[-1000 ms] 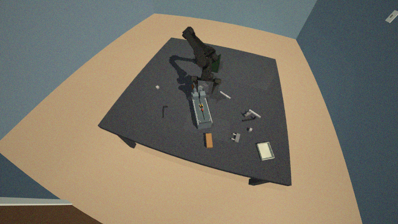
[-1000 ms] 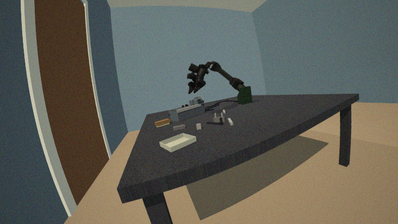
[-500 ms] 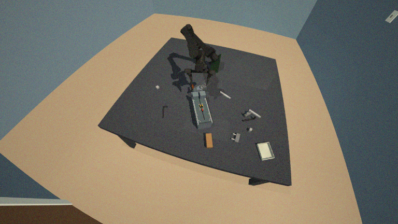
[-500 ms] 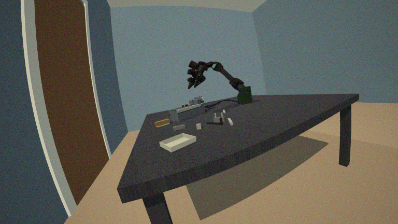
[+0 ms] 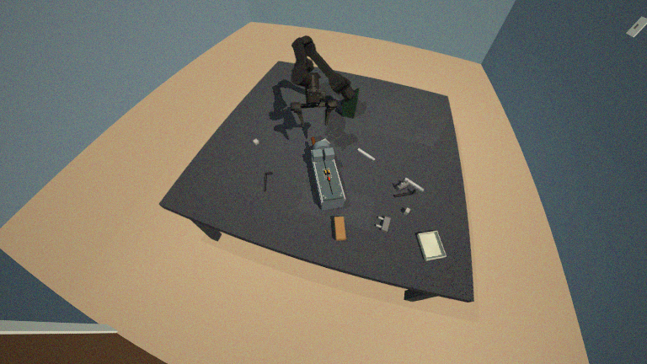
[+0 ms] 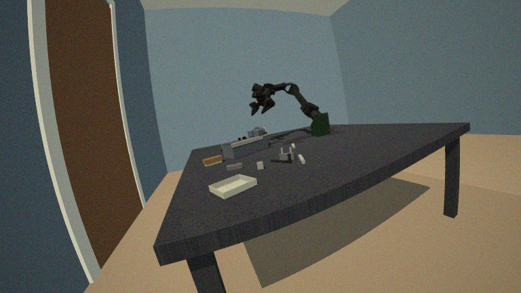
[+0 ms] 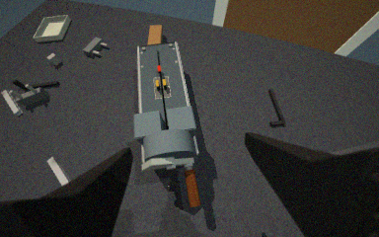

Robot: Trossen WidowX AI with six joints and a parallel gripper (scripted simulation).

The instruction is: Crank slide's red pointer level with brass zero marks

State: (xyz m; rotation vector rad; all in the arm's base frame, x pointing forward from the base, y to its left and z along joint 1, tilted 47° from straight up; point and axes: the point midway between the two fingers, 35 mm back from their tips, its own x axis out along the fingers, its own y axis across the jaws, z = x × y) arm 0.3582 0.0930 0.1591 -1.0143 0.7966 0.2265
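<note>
Now: gripper tip 2 cm past the crank and 12 cm above it. Round my gripper tip: orange crank handle: 3 cm behind, 2 cm to the right, 12 cm below; red pointer: 14 cm ahead, 12 cm to the left, 12 cm below; orange block: 29 cm ahead, 23 cm to the left, 18 cm below.
</note>
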